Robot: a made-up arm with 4 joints. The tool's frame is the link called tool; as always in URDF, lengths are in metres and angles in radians. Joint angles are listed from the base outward.
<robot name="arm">
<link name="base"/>
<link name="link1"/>
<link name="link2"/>
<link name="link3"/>
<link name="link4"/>
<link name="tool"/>
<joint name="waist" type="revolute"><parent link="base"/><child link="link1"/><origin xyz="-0.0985 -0.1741 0.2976" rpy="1.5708 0.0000 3.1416"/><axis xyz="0 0 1"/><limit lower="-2.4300" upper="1.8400"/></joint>
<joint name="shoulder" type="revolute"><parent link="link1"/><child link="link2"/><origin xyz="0.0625 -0.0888 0.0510" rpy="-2.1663 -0.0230 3.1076"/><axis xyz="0 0 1"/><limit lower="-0.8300" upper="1.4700"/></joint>
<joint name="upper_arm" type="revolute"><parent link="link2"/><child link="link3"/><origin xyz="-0.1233 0.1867 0.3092" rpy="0.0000 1.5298 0.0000"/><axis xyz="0 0 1"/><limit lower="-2.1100" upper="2.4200"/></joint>
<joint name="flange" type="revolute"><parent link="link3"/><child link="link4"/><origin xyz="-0.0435 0.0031 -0.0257" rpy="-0.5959 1.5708 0.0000"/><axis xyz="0 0 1"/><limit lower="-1.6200" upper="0.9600"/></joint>
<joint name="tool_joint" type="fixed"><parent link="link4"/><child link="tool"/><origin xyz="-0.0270 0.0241 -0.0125" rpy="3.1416 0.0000 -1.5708"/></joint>
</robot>
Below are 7 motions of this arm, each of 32 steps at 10 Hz.
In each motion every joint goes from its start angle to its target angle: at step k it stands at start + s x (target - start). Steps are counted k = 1, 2, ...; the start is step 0. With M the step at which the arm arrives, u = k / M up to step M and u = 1 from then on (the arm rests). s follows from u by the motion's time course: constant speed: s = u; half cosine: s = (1 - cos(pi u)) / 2; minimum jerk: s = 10 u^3 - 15 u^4 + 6 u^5.
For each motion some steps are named. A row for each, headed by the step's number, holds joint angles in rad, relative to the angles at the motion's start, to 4 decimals.
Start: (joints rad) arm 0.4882 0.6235 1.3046 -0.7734
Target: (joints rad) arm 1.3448 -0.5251 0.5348 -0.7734
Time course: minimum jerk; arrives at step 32
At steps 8, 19, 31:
8: 0.0887 -0.1189 -0.0797 0.0000
19: 0.5754 -0.7715 -0.5171 0.0000
31: 0.8564 -1.1483 -0.7696 0.0000

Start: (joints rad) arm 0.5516 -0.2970 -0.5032 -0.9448
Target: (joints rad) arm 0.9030 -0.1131 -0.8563 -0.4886
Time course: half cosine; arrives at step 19
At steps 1, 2, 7, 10, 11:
1: 0.0024 0.0013 -0.0024 0.0031
2: 0.0095 0.0050 -0.0096 0.0124
7: 0.1051 0.0550 -0.1056 0.1365
10: 0.1902 0.0995 -0.1911 0.2469
11: 0.2188 0.1145 -0.2199 0.2841

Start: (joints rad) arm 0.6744 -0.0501 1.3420 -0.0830
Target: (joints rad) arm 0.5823 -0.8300 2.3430 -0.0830
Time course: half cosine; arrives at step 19
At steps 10, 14, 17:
10: -0.0499 -0.4222 0.5418 0.0000
14: -0.0772 -0.6541 0.8395 0.0000
17: -0.0896 -0.7588 0.9739 0.0000

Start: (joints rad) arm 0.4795 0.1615 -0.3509 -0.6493
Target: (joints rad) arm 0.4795 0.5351 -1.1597 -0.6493
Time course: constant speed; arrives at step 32
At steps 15, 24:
15: 0.0000 0.1751 -0.3791 0.0000
24: 0.0000 0.2802 -0.6066 0.0000

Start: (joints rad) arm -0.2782 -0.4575 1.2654 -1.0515
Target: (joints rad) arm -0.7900 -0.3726 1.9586 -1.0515
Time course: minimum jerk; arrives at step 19
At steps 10, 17, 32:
10: -0.2811 0.0466 0.3807 0.0000
17: -0.5067 0.0841 0.6863 0.0000
32: -0.5118 0.0849 0.6932 0.0000

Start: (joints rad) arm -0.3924 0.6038 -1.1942 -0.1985
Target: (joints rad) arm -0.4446 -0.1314 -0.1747 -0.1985
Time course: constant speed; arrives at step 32
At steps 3, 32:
3: -0.0049 -0.0689 0.0956 0.0000
32: -0.0522 -0.7352 1.0195 0.0000

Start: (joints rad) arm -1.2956 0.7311 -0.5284 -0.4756
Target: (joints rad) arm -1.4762 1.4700 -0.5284 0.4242
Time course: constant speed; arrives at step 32
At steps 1, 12, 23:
1: -0.0056 0.0231 0.0000 0.0281
12: -0.0677 0.2771 0.0000 0.3374
23: -0.1298 0.5311 0.0000 0.6467

